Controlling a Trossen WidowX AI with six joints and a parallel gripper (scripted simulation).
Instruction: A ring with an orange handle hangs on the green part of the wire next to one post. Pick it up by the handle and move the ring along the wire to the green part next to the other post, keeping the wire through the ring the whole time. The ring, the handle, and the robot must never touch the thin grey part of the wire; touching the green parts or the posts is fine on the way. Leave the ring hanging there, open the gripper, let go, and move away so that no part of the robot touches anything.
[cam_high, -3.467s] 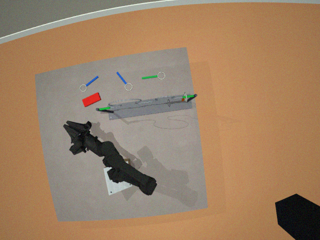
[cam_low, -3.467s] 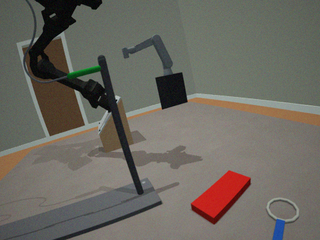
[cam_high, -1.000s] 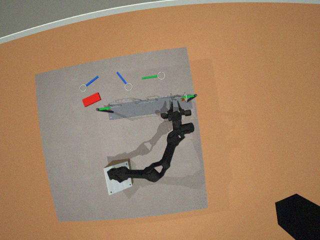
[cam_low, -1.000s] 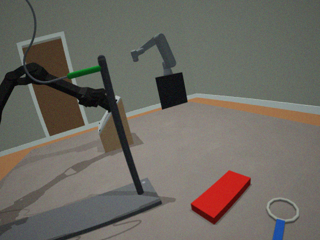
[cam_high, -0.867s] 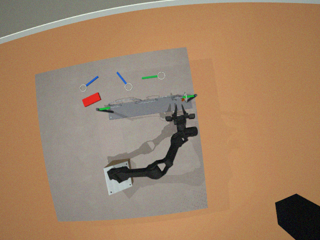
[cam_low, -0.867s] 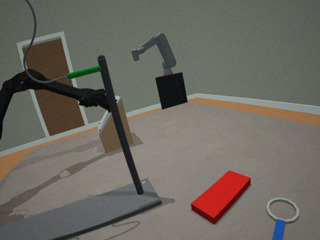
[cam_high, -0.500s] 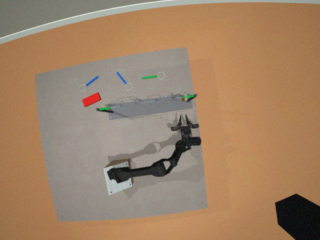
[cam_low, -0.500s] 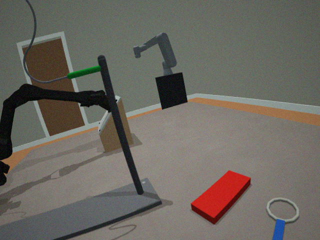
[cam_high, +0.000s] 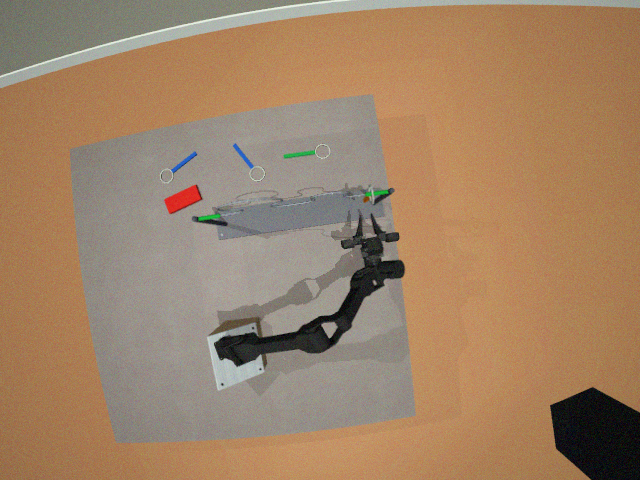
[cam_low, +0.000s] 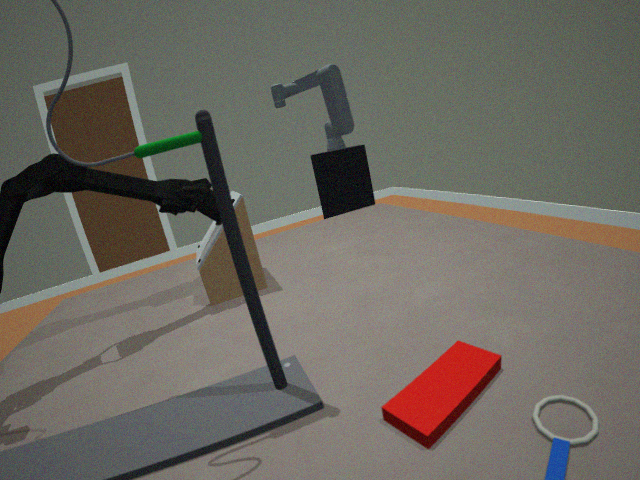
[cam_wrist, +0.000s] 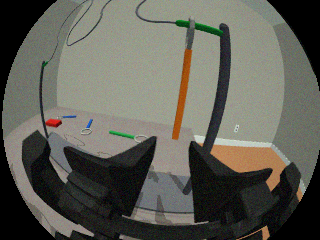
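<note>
The ring with orange handle is 50 mm ahead of my gripper tip, 10 mm to the right of it and 90 mm above it. Round my gripper tip: green-handled ring (290 mm ahead, 110 mm to the left, 170 mm below); red block (250 mm ahead, 630 mm to the left, 160 mm below).
</note>
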